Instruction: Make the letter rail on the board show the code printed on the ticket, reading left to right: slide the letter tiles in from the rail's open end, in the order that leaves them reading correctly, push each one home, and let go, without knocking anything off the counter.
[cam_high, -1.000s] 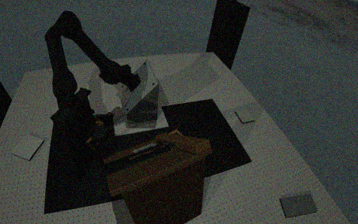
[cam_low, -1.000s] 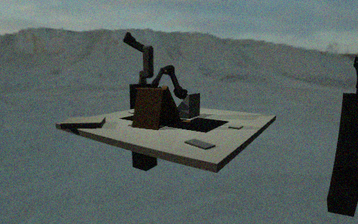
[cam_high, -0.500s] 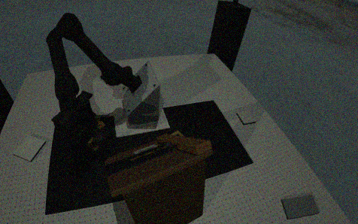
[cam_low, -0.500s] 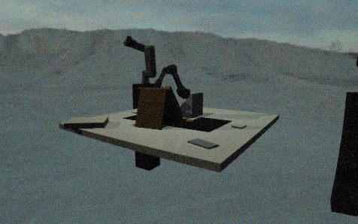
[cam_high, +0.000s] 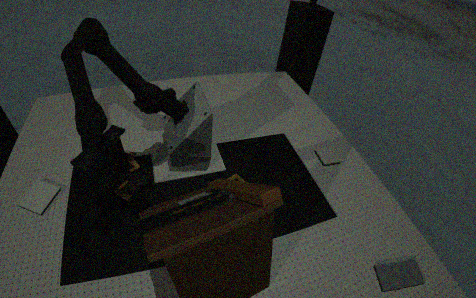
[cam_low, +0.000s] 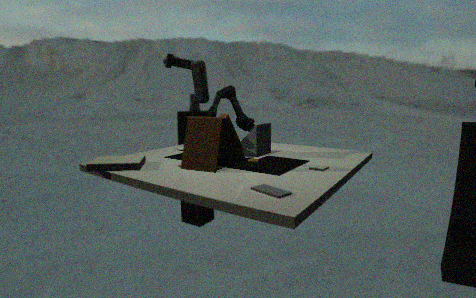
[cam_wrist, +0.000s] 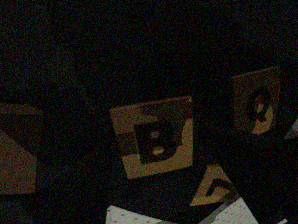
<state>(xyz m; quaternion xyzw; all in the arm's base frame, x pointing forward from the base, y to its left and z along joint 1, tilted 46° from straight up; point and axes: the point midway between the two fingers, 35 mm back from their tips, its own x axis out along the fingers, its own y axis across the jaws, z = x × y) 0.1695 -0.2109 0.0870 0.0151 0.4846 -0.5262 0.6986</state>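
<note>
The orange tile lies 7 cm to the right of my gripper tip and 6 cm behind it. Round my gripper tip: black mat: 20 cm to the left, 3 cm ahead; grey card: 65 cm to the left, 51 cm ahead; pale card: 28 cm to the right, 4 cm behind.
</note>
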